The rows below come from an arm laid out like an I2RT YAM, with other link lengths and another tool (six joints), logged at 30 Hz.
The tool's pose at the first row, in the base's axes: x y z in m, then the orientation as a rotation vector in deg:
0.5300, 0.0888, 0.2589, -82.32, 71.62, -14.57
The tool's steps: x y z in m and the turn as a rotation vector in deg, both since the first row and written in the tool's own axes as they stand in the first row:
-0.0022, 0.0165, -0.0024, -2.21, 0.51, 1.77
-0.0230, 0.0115, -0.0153, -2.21, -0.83, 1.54
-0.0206, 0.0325, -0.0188, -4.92, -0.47, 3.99
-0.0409, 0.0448, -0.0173, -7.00, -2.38, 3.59
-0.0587, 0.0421, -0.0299, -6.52, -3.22, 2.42
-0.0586, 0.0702, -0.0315, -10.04, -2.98, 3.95
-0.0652, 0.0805, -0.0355, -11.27, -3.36, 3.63
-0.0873, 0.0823, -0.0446, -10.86, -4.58, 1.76
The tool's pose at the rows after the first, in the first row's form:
0.5186, 0.0928, 0.2472, -83.05, 73.88, -12.43
0.5031, 0.1003, 0.2654, -83.15, 72.63, -11.59
0.4904, 0.1011, 0.2482, -83.81, 75.35, -8.53
0.4767, 0.1206, 0.2473, -85.74, 74.06, -6.11
0.4615, 0.1264, 0.2621, -86.09, 72.44, -6.58
0.4455, 0.1317, 0.2396, -88.00, 74.60, -3.51
0.4344, 0.1368, 0.2356, -89.22, 74.37, -2.66
0.4177, 0.1491, 0.2476, -90.08, 71.95, -3.30

